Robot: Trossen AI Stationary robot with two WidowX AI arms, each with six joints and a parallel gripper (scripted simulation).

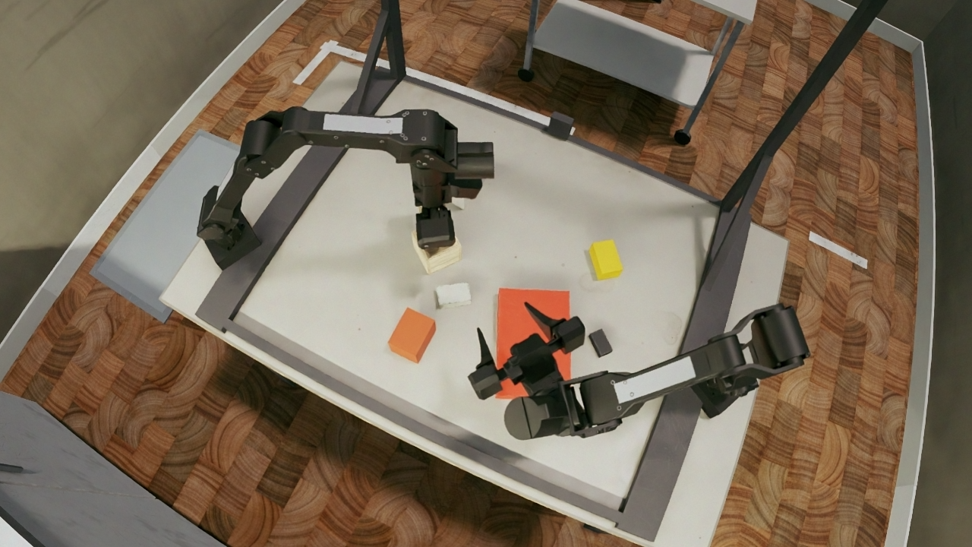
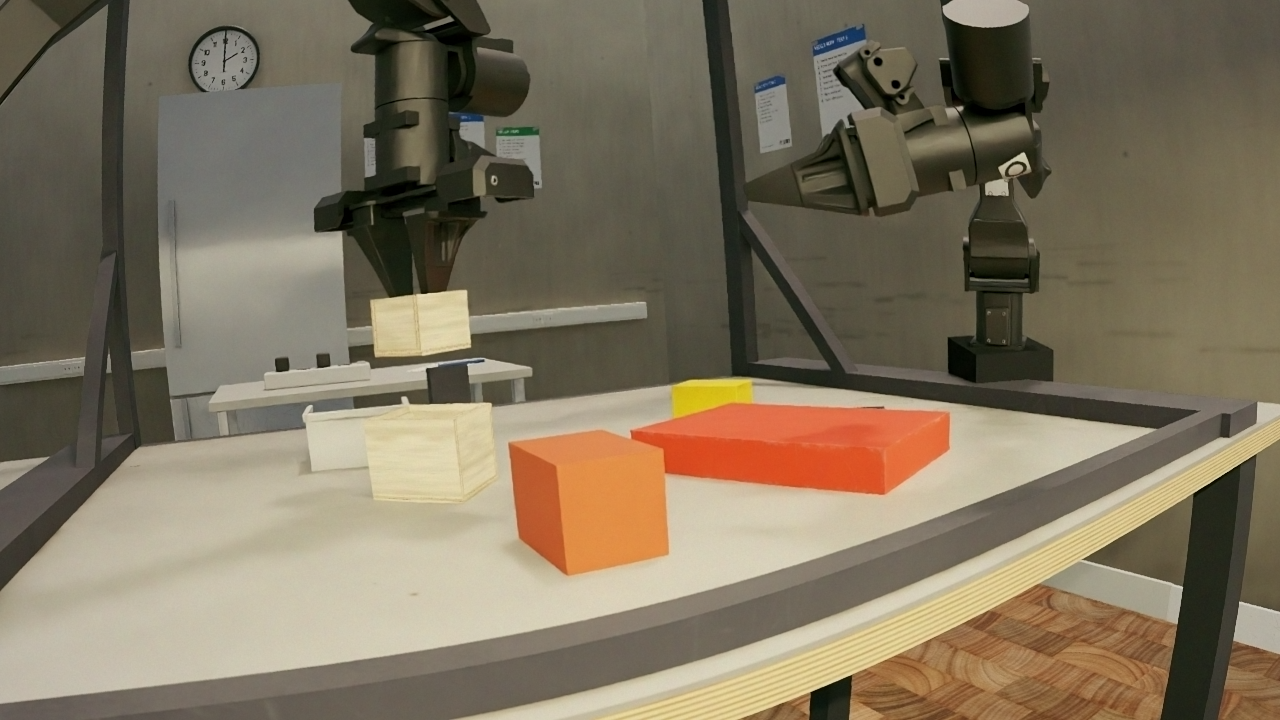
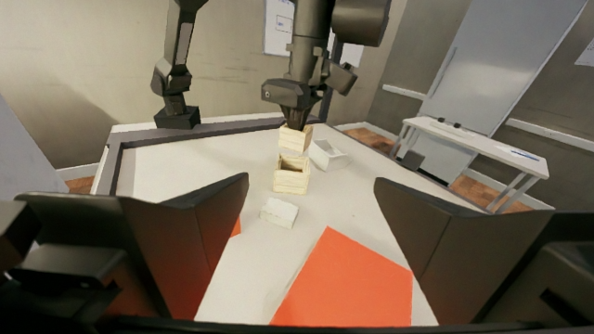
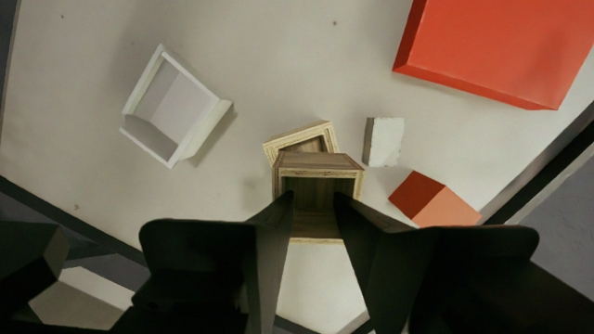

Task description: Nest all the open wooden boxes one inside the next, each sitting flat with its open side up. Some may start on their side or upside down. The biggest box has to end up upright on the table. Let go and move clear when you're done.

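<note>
My right gripper is now 5 cm above the small wooden box. Round my right hand: white tray 17 cm behind, 1 cm to the right, 14 cm below; medium wooden box 14 cm below; largest wooden box 15 cm below.
</note>
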